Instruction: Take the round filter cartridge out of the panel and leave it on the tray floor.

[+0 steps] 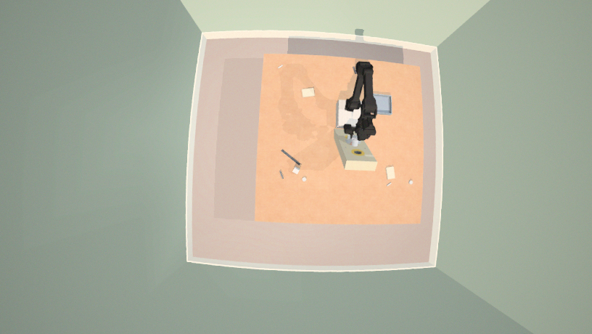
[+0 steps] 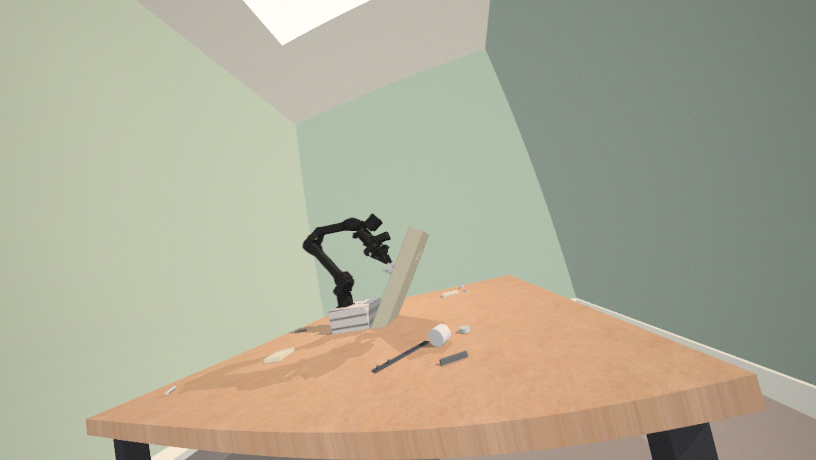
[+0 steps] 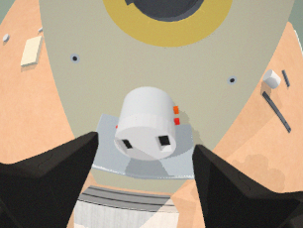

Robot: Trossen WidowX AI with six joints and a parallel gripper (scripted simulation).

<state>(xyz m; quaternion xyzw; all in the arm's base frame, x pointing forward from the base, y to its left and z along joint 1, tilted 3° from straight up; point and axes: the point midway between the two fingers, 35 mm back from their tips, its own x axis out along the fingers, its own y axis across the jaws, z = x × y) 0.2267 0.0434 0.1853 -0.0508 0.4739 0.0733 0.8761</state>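
The round filter cartridge lies 2 cm below my gripper tip and 1 cm ahead of it. The rest, counted from my gripper tip: blue-grey tray (37 cm behind, 24 cm below, 22 cm to the left).
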